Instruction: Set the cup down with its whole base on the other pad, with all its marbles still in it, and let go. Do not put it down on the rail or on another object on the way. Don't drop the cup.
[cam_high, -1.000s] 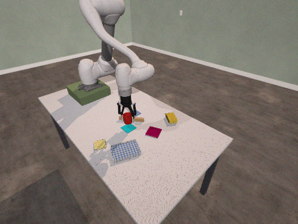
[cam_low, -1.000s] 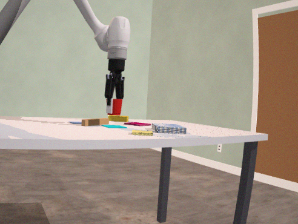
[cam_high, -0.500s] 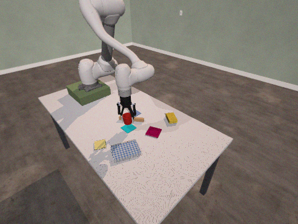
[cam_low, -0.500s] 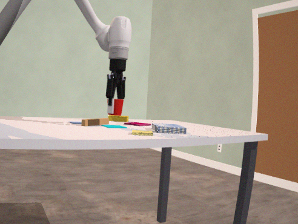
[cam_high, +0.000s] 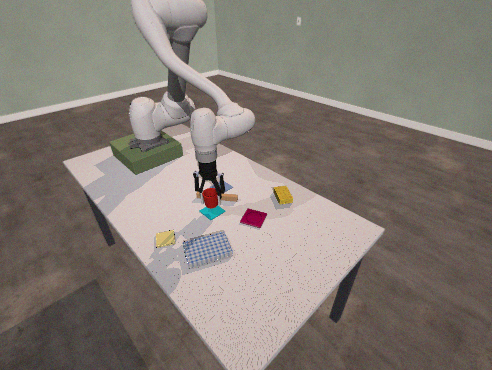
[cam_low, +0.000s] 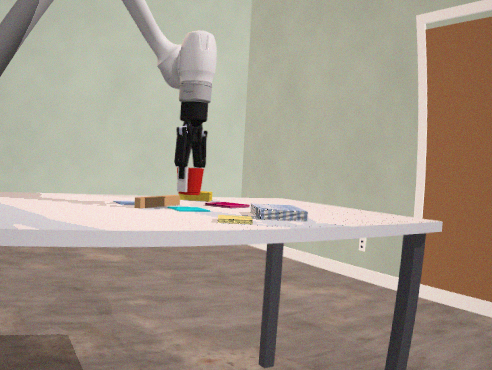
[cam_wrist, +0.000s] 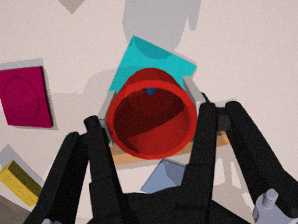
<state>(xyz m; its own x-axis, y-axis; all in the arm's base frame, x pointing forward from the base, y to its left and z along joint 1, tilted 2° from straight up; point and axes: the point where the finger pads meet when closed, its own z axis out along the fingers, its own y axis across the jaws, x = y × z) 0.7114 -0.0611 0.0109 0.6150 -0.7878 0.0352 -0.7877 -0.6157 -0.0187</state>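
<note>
Right now the teal pad is 90 mm below my hand. The rest, counted from my hand: red cup: 20 mm below; then wooden rail: 80 mm to the left, 70 mm below, 60 mm behind; then blue marble: 20 mm below, 10 mm to the right.
</note>
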